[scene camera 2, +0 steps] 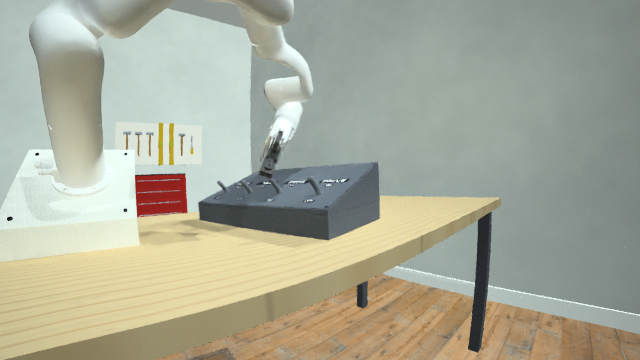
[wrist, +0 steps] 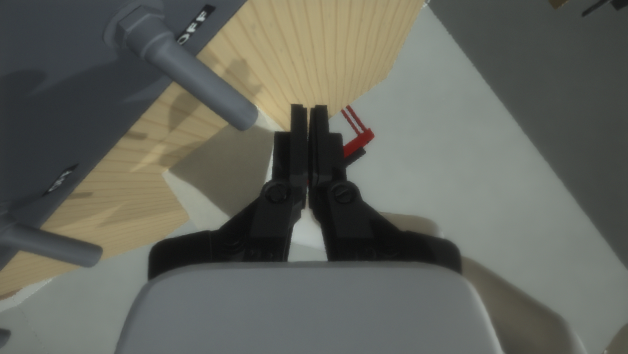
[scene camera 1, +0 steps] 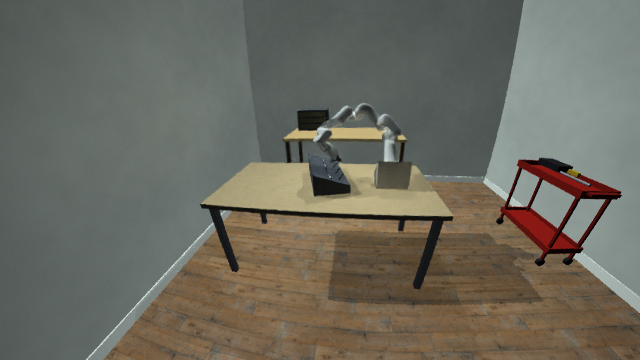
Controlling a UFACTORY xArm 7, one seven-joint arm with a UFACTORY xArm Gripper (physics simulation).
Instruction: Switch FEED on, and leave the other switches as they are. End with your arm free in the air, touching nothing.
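Pixels of known places: gripper, fingertip midpoint: [scene camera 2: 265,174] [wrist: 307,126] [scene camera 1: 339,160]; arm's base, origin of the base link: [scene camera 2: 84,178] [scene camera 1: 390,166].
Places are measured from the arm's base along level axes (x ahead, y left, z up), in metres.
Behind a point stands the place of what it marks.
Note:
The dark grey sloped switch console [scene camera 1: 330,188] @(x 0.438, y 0.216, z -0.090 m) [scene camera 2: 300,221] @(x 0.416, y -0.240, z -0.109 m) stands on the table. Four grey levers show in scene camera 2: the first lever [scene camera 2: 222,187] @(x 0.368, y 0.120, z -0.038 m), the second lever [scene camera 2: 246,187] @(x 0.403, y 0.004, z -0.039 m), the third lever [scene camera 2: 276,187] @(x 0.436, y -0.111, z -0.041 m) and the fourth lever [scene camera 2: 314,185] @(x 0.466, y -0.228, z -0.038 m), all leaning much alike. The label DRIVE [scene camera 2: 334,180] @(x 0.550, y -0.200, z -0.029 m) is by the fourth; the FEED label is not clearly readable. My gripper [scene camera 1: 339,159] @(x 0.397, y -0.131, z -0.008 m) [scene camera 2: 266,175] @(x 0.397, y -0.131, z -0.008 m) [wrist: 307,126] @(x 0.397, y -0.131, z -0.008 m) is shut and empty, over the console's upper part. In the wrist view a near lever [wrist: 205,90] @(x 0.439, y -0.108, z -0.030 m) stands left of the fingertips, apparently apart, beside an OFF mark [wrist: 195,24] @(x 0.416, y -0.116, z -0.070 m); another lever [wrist: 55,245] @(x 0.405, y 0.003, z -0.031 m) is lower left.
The table [scene camera 1: 260,197] @(x 0.936, y 0.301, z -0.142 m) [scene camera 2: 200,280] @(x 0.184, y -0.353, z -0.143 m) carries the console and the arm's pale base block [scene camera 1: 393,175] @(x -0.010, y 0.085, z -0.034 m) [scene camera 2: 70,232] @(x -0.011, y -0.099, z -0.103 m). A red cart [scene camera 1: 541,231] stands at the right. A second table [scene camera 1: 357,134] with a dark box [scene camera 1: 313,120] stands behind.

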